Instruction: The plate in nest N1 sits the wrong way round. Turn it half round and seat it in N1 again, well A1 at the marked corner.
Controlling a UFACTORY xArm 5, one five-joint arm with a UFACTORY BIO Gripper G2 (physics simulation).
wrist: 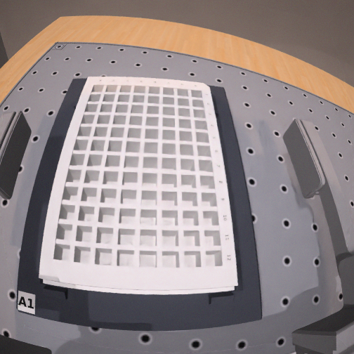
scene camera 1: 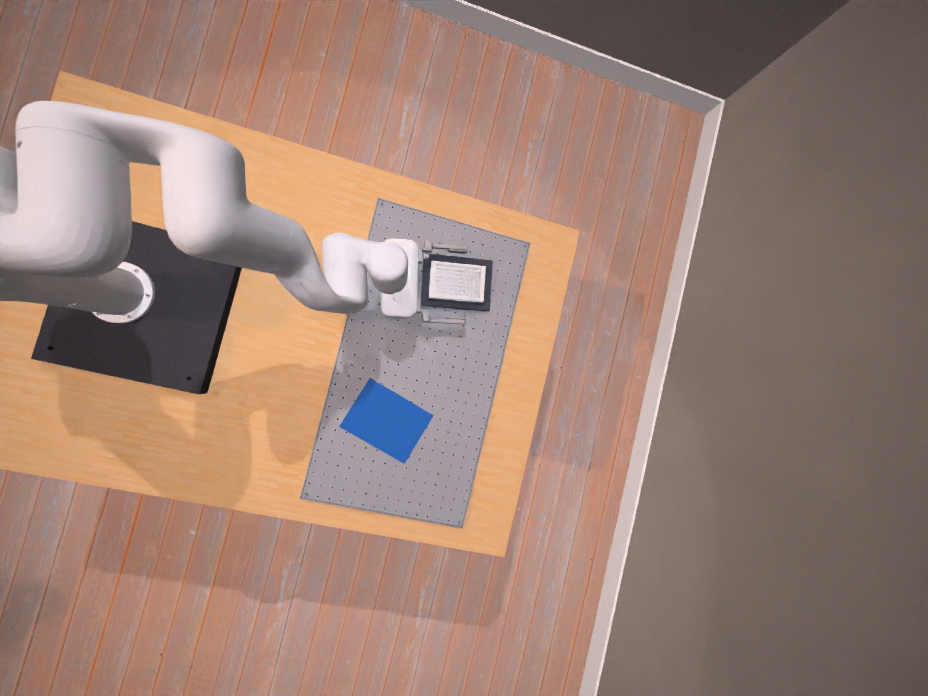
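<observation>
The white well plate (scene camera 1: 458, 281) (wrist: 145, 162) lies in the dark nest N1 (scene camera 1: 487, 286) (wrist: 150, 314). In the wrist view, the nest's A1 label (wrist: 26, 302) is at the near left corner. The plate's small column numbers run down its right edge, with 12 at the near end, and a cut corner shows at the far right. My gripper (scene camera 1: 446, 284) (wrist: 160, 157) is open and empty, with one finger out to each side of the plate and nest, apart from both. Its height above the board is hard to tell.
The nest sits on a grey perforated board (scene camera 1: 427, 479) (wrist: 295, 235) on the wooden table (scene camera 1: 277, 449) (wrist: 200, 42). A blue rectangular item (scene camera 1: 386, 421) lies askew on the board, to the nest's lower left in the scene view. The arm's black base plate (scene camera 1: 142, 359) is at the left.
</observation>
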